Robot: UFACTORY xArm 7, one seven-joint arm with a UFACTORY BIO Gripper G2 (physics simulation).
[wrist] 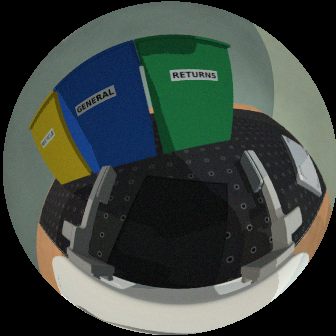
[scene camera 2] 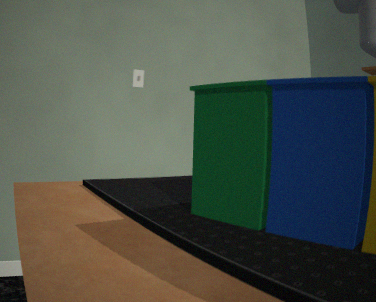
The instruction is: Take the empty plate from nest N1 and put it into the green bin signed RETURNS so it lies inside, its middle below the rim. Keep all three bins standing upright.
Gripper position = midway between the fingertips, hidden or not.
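Note:
A green bin (scene camera 2: 232, 144) is here in my scene, and the wrist view (wrist: 189, 80) shows the green bin as well. I also see a blue bin (scene camera 2: 315, 185) and a light grey nest (wrist: 297, 155). Then there is a plate (wrist: 173, 235), though scene camera 2 does not show it, since it is hidden by the blue bin. And I see my own gripper (wrist: 175, 161).

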